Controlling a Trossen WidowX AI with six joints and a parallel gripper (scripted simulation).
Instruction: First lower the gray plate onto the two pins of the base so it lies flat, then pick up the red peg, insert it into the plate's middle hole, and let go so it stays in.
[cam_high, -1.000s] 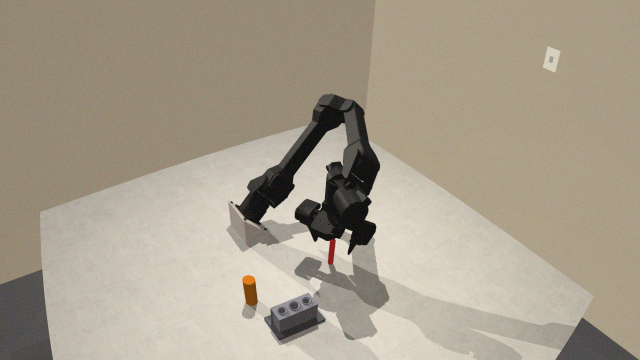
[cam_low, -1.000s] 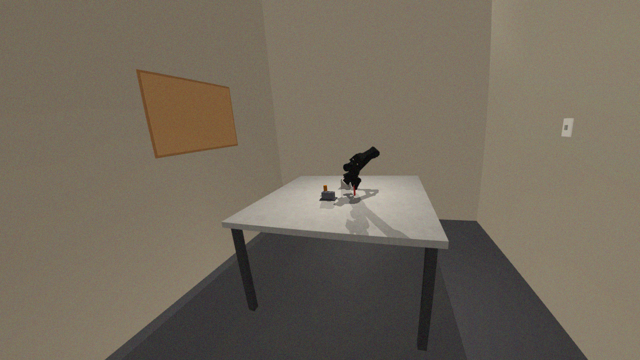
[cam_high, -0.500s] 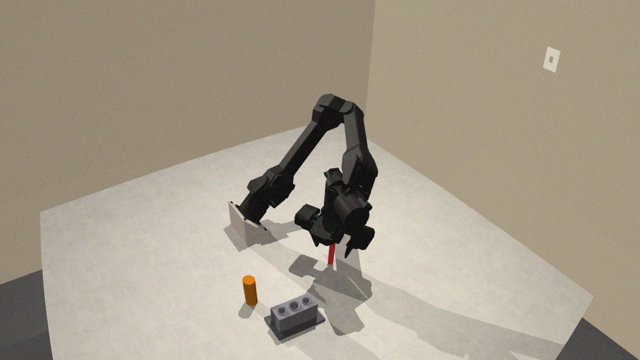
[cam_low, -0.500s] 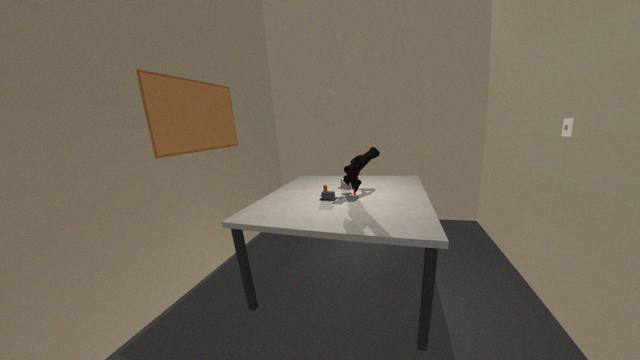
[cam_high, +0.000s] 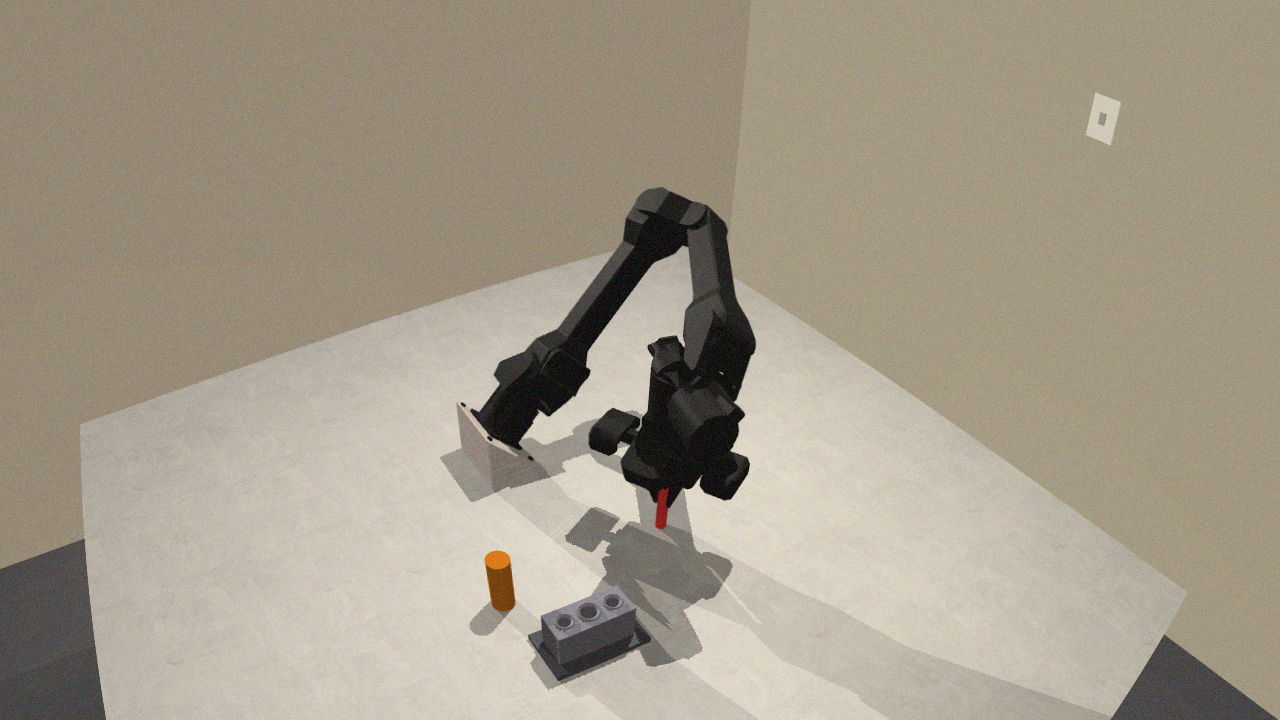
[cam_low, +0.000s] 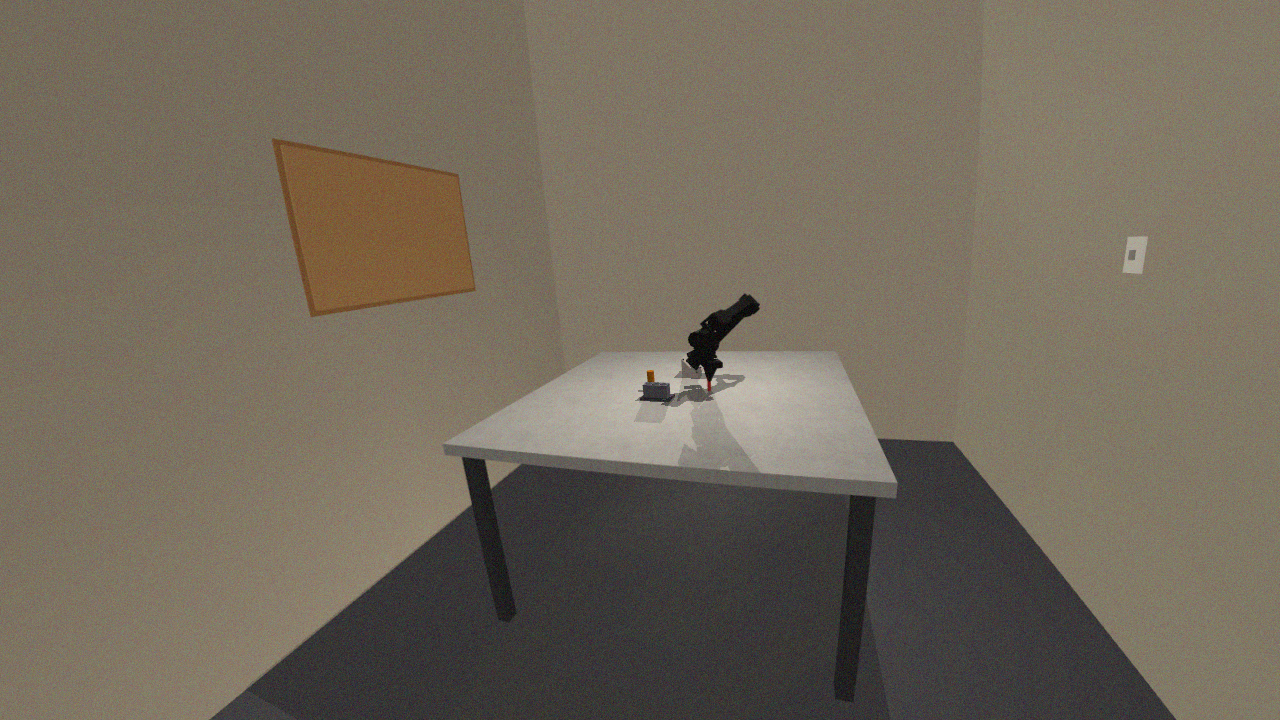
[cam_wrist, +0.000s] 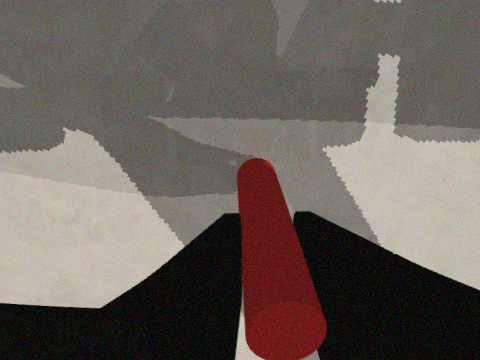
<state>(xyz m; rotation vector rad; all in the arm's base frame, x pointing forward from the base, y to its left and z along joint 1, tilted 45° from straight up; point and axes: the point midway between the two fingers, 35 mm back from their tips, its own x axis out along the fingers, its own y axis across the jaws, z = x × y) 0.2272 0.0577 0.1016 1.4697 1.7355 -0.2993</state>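
My gripper tip is now 11 cm short of the gray plate, 18 cm to the left of it and 1 cm below it. From my gripper tip the other things lie so: orange cylinder: 1 cm ahead, 24 cm to the right; then red peg: right at my gripper tip; then base: 11 cm ahead, 18 cm to the right, 3 cm below.
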